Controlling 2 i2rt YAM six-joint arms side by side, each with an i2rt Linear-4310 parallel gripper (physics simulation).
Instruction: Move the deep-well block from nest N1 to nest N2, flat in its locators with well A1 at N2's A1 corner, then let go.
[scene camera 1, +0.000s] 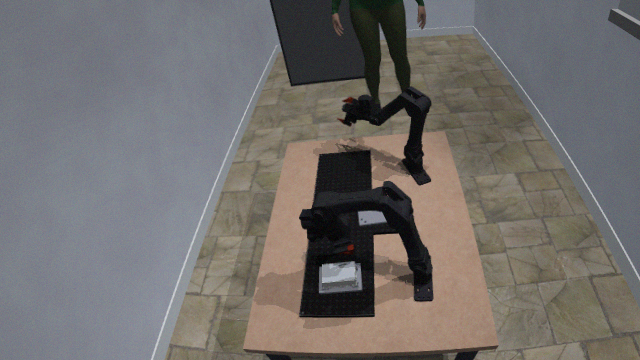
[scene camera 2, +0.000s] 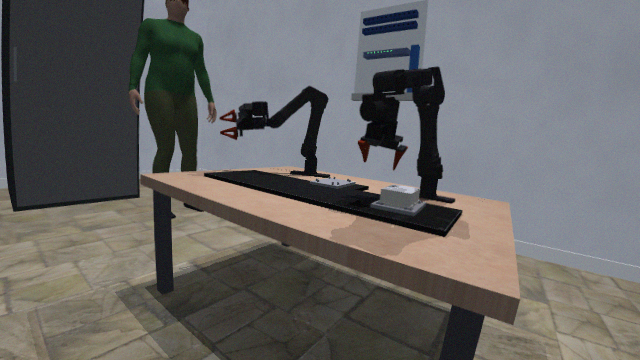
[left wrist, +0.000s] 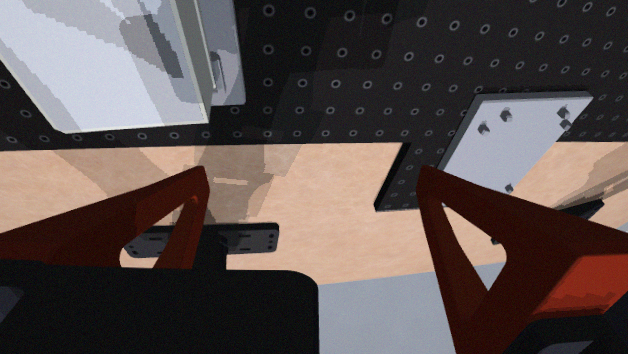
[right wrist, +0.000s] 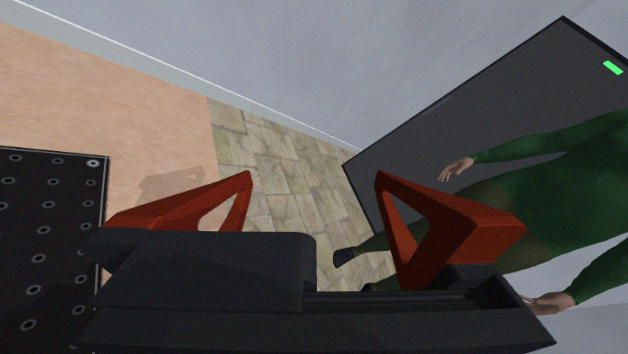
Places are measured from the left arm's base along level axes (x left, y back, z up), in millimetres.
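Pixels of known places: left gripper, between the fingertips: (scene camera 1: 349, 242) (scene camera 2: 379, 165) (left wrist: 312, 177); right gripper, between the fingertips: (scene camera 1: 340, 110) (scene camera 2: 219, 125) (right wrist: 313, 177); left arm's base, origin of its link: (scene camera 1: 422, 277) (scene camera 2: 427, 197) (left wrist: 203, 237); right arm's base, origin of its link: (scene camera 1: 416, 170) (scene camera 2: 310, 175).
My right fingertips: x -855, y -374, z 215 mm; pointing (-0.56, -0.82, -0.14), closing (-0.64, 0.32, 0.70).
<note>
Ahead of a thing's pixels: the offset from my right fingertips to its middle. Level surfaces: height alone.
The white deep-well block @(dx +868, dy +56, dz -169 mm) (scene camera 1: 339, 272) (scene camera 2: 399, 197) (left wrist: 100, 65) sits on a light grey nest plate @(dx +869, dy +57, dz -193 mm) (scene camera 1: 360, 286) (scene camera 2: 417, 208) (left wrist: 232, 75) at the board's near end in scene camera 1. It looks flat; its A1 corner cannot be made out. The other nest plate @(dx +538, dy +186, dz -191 mm) (scene camera 1: 372, 218) (scene camera 2: 330, 184) (left wrist: 520, 145) bears small locator posts and no block. No nest labels are readable. My left gripper (scene camera 2: 380, 165) (left wrist: 312, 177) is open and empty, pointing down, above the board and to the left of the block in scene camera 2. My right gripper (scene camera 1: 343, 110) (scene camera 2: 222, 125) (right wrist: 313, 177) is open and empty, far from both nests.
The black perforated board @(dz -202 mm) (scene camera 1: 345, 172) (scene camera 2: 430, 222) (left wrist: 345, 95) (right wrist: 65, 205) lies on the wooden table @(dz -215 mm) (scene camera 1: 450, 320) (scene camera 2: 480, 240). Both arm bases stand along one side of the table. A person in green (scene camera 1: 380, 30) (scene camera 2: 172, 60) (right wrist: 565, 185) stands beyond the table, beside a dark cabinet (scene camera 1: 320, 40) (scene camera 2: 75, 110) (right wrist: 450, 135).
</note>
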